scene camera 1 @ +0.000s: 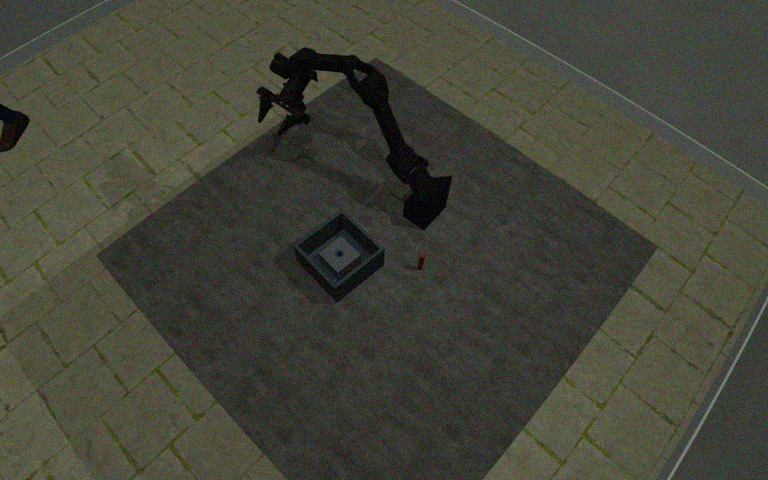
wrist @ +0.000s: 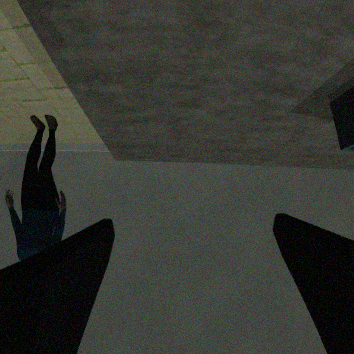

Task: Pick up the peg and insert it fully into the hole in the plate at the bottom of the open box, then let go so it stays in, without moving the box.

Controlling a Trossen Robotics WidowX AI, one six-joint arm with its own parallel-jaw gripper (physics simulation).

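Frame: origin at the arm's base, x ahead, y left, z up, level; metres.
Seen in the pictures: gripper, fingertip midpoint: (scene camera 1: pixel 268 128) (wrist: pixel 194 225); arm's base, link origin: (scene camera 1: pixel 426 190).
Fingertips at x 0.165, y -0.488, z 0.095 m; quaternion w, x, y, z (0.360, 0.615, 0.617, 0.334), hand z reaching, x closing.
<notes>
Offsets run from my fingertips to a thing's top centre. "pt": to the spot under its first point. Level surfaces: height alone.
A small red peg @[dy +0.595, dx +0.008, dz -0.143 m] (scene camera 1: pixel 420 262) stands upright on the dark mat in the scene view, to the right of the box. The open dark blue-grey box @[dy +0.390, dx +0.142, dz -0.125 m] (scene camera 1: pixel 360 278) stands left of the peg; part of it shows at the right edge of the wrist view (wrist: pixel 345 120). A light grey plate @[dy +0.390, dx +0.142, dz -0.162 m] (scene camera 1: pixel 334 264) lies at the bottom of the box, with a small dark hole @[pt dy +0.383, dx +0.136, dz -0.178 m] (scene camera 1: pixel 339 253) in its middle. My gripper (scene camera 1: pixel 269 129) (wrist: pixel 194 225) is open and empty, raised in the air behind and left of the box, well away from the peg. The peg does not show in the wrist view.
The dark square mat @[dz -0.223 m] (scene camera 1: pixel 396 362) (wrist: pixel 190 75) lies on pale paving (scene camera 1: pixel 84 316). The arm's base (scene camera 1: pixel 427 202) stands behind the peg. A person (wrist: pixel 39 190) appears upside down at the left of the wrist view; part of a person (scene camera 1: pixel 12 129) shows at the scene view's left edge.
</notes>
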